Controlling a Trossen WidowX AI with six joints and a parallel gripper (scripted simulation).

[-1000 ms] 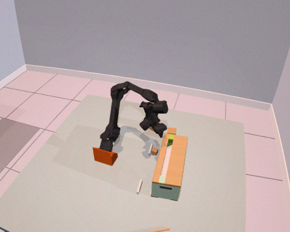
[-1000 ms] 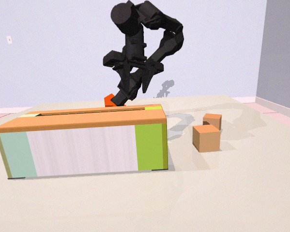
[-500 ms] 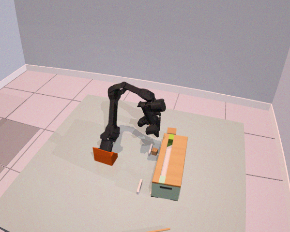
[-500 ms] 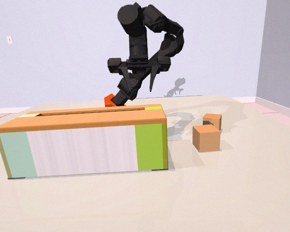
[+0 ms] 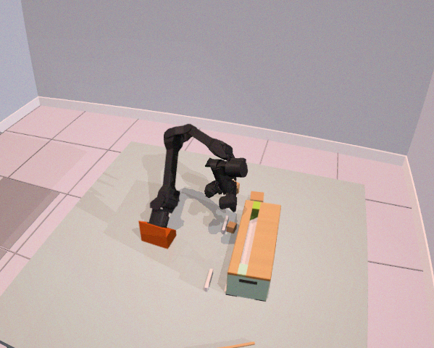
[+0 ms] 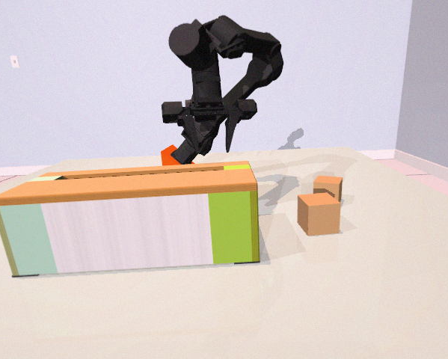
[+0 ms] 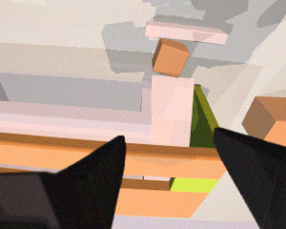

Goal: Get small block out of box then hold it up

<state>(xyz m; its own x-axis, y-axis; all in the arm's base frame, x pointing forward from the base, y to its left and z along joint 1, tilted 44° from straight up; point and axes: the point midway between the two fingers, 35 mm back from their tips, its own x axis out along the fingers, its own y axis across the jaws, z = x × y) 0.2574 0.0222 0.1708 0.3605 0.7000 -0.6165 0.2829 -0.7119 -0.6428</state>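
Now: the tan block 120 mm below my gripper tip, 10 mm to the left of it and 10 mm behind it. From my gripper tip the other things lie so: long box: 120 mm to the right, 80 mm below, 80 mm ahead.
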